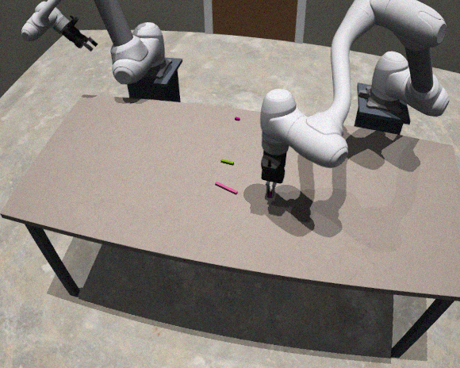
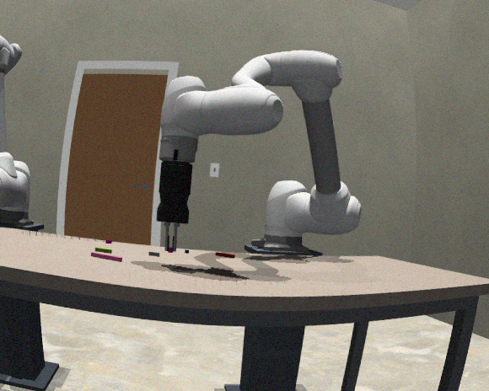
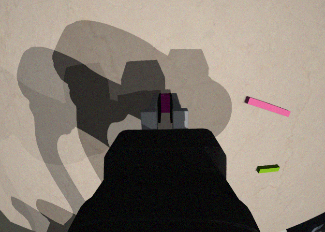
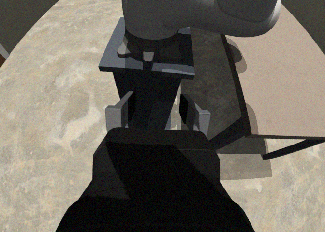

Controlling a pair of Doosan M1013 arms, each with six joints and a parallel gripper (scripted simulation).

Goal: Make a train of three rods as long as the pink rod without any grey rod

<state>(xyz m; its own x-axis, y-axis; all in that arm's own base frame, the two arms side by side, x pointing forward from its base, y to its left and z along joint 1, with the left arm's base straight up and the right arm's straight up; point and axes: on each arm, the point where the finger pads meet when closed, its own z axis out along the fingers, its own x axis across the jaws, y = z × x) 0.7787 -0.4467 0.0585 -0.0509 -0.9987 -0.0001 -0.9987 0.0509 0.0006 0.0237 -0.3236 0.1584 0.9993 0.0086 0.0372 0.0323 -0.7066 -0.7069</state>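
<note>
Right now the lime rod is 160 mm behind my left hand, 190 mm to the right of it and 50 mm below it. Also, from my left hand: blue rod 380 mm behind, 60 mm to the left, 50 mm below; then grey rod 220 mm behind, 40 mm to the right, 50 mm below; then pink rod 30 mm behind, 160 mm to the right, 50 mm below.
</note>
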